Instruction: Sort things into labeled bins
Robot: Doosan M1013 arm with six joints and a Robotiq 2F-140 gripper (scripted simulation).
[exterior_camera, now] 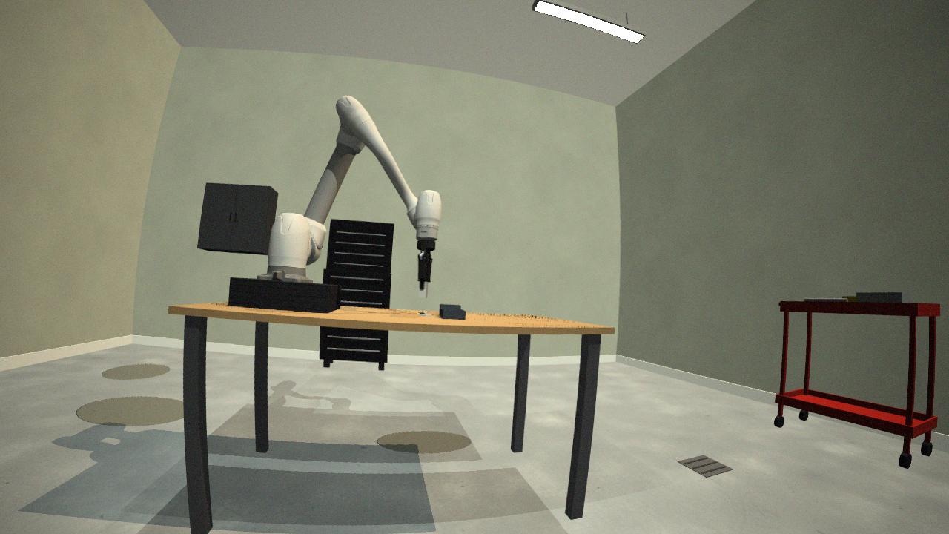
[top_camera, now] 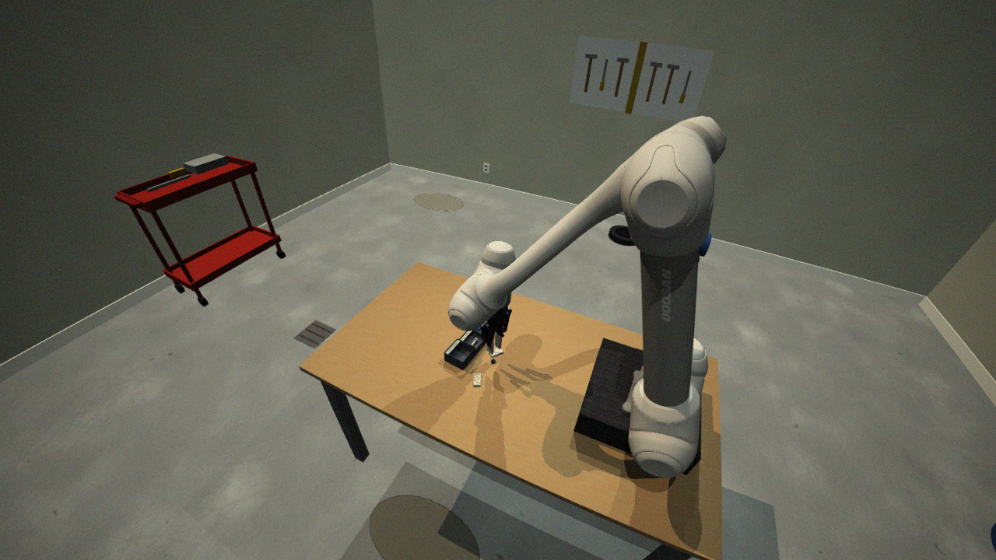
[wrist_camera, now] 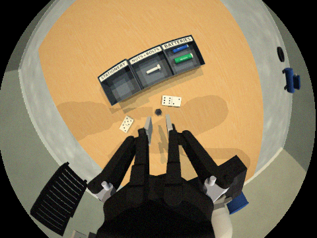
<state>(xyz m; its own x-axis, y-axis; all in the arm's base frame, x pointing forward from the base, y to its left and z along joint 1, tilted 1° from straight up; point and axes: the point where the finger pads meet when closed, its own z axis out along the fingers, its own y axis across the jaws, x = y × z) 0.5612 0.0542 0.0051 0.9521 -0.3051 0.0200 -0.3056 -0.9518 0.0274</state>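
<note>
The black nut lies 100 mm below my hand. Round my hand: domino: 100 mm below, 40 mm to the right, 10 mm ahead; black bin row: 120 mm ahead, 80 mm below, 30 mm to the right; bolt: 110 mm ahead, 90 mm below, 40 mm to the right.
</note>
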